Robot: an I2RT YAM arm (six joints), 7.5 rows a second.
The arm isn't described. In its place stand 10 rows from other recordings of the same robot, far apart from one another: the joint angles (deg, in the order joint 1, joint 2, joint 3, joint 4, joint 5, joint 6), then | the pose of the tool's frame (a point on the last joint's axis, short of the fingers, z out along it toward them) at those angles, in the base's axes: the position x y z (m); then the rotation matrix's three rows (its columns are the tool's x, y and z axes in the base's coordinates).
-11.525 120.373 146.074 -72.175 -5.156 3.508 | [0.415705, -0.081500, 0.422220], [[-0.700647, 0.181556, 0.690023], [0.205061, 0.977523, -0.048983], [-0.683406, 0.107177, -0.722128]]
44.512 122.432 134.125 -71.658 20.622 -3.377 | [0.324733, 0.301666, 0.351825], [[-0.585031, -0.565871, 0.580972], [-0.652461, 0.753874, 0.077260], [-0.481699, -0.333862, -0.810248]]
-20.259 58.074 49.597 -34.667 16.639 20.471 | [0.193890, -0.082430, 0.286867], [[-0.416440, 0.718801, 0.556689], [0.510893, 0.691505, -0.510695], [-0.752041, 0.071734, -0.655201]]
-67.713 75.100 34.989 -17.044 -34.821 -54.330 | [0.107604, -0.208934, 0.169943], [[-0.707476, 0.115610, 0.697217], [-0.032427, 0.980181, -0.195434], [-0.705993, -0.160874, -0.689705]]
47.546 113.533 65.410 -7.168 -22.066 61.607 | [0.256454, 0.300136, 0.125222], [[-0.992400, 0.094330, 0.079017], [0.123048, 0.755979, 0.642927], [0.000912, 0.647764, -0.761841]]
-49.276 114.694 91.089 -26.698 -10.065 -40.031 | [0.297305, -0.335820, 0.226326], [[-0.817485, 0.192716, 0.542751], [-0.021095, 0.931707, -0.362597], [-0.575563, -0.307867, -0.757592]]
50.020 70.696 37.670 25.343 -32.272 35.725 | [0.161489, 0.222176, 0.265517], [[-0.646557, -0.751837, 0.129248], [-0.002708, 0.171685, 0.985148], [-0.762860, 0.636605, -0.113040]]
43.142 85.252 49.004 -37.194 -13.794 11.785 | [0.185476, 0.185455, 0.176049], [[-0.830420, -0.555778, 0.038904], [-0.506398, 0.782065, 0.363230], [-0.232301, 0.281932, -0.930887]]
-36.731 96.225 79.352 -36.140 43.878 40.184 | [0.274129, -0.235348, 0.282644], [[0.004727, 0.997744, -0.066965], [0.576798, -0.057424, -0.814866], [-0.816873, -0.034774, -0.575769]]
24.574 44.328 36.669 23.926 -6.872 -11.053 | [0.168221, 0.081609, 0.355416], [[0.349200, -0.458904, 0.816987], [-0.049612, 0.861595, 0.505166], [-0.935734, -0.216936, 0.278101]]
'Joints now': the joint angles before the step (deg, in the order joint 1, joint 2, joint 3, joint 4, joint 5, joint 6). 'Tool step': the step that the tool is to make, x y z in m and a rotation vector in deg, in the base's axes. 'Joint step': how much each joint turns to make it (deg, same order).
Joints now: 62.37 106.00 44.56 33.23 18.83 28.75
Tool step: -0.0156 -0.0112 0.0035 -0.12 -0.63 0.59
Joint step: 1.57 -3.62 -3.98 0.56 1.15 -0.09
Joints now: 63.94 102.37 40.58 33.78 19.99 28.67
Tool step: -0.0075 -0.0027 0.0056 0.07 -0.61 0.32
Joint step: 1.04 -2.07 -1.05 -0.64 0.88 -0.13
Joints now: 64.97 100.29 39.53 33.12 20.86 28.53
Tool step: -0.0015 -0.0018 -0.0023 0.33 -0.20 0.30
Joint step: 0.09 0.11 -0.87 1.42 -0.17 -0.15
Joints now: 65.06 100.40 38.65 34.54 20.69 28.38
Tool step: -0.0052 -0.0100 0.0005 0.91 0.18 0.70
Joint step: 0.00 -2.11 -2.84 1.42 -0.87 0.18
